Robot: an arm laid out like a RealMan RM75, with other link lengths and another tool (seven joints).
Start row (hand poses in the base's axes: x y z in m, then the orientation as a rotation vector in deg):
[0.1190, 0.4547, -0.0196, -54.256, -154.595, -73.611]
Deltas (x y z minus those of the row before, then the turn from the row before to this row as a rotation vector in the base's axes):
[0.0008, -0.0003, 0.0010, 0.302, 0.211, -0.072]
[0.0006, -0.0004, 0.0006, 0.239, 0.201, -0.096]
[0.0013, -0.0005, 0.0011, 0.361, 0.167, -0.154]
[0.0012, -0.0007, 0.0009, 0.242, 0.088, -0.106]
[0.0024, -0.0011, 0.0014, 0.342, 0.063, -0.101]
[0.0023, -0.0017, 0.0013, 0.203, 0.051, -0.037]
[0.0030, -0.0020, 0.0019, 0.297, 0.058, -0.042]
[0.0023, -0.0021, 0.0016, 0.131, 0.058, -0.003]
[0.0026, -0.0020, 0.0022, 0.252, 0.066, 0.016]
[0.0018, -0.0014, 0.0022, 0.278, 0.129, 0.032]
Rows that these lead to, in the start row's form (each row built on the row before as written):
[0.1198, 0.4544, -0.0186, -54.413, -154.157, -73.819]
[0.1204, 0.4540, -0.0180, -54.607, -153.780, -73.962]
[0.1217, 0.4535, -0.0169, -54.860, -153.310, -74.290]
[0.1229, 0.4528, -0.0160, -55.023, -153.012, -74.530]
[0.1253, 0.4517, -0.0146, -55.158, -152.641, -74.909]
[0.1276, 0.4500, -0.0133, -55.210, -152.413, -75.118]
[0.1306, 0.4480, -0.0114, -55.261, -152.093, -75.434]
[0.1329, 0.4459, -0.0098, -55.274, -151.930, -75.543]
[0.1355, 0.4439, -0.0076, -55.248, -151.653, -75.786]
[0.1373, 0.4425, -0.0054, -55.221, -151.307, -76.004]

